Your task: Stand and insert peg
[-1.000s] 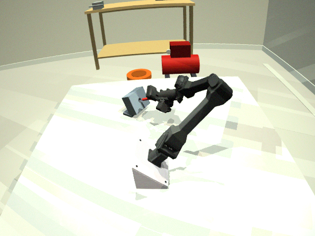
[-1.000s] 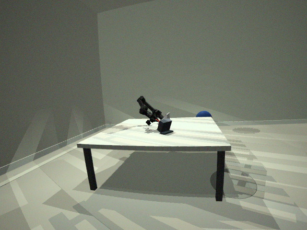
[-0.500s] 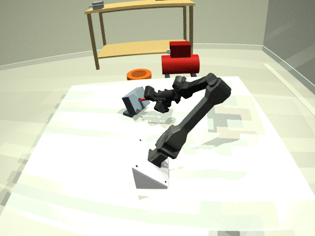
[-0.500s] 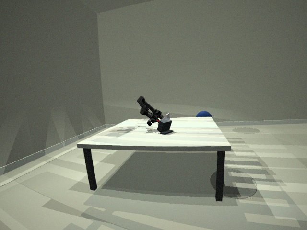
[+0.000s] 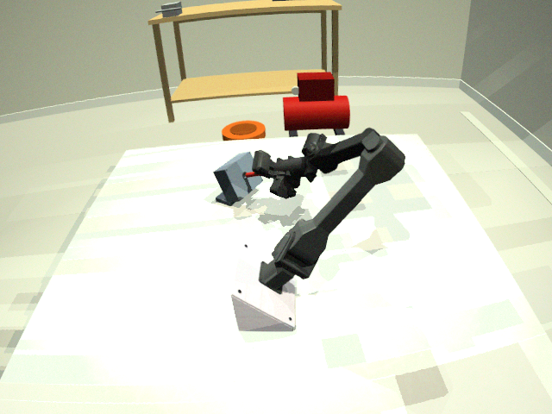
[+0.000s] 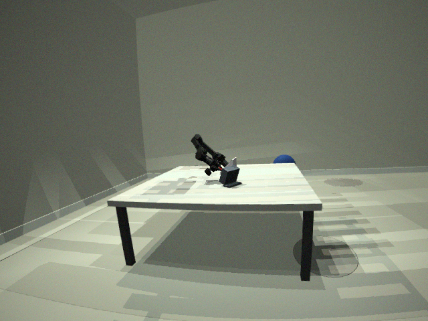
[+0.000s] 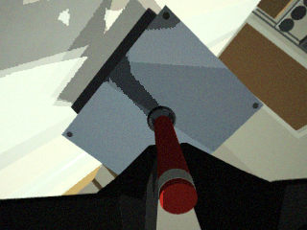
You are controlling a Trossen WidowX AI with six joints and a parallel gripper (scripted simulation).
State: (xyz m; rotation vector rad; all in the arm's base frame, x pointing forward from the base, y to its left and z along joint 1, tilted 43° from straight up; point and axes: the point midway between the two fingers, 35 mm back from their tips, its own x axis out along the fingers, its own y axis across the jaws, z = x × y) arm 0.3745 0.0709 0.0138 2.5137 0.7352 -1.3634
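My gripper tip is 60 mm to the right of the sloped grey panel, 30 mm short of it and 30 mm above it. Round my gripper tip: red peg: 10 mm to the right, 10 mm behind, 10 mm above.
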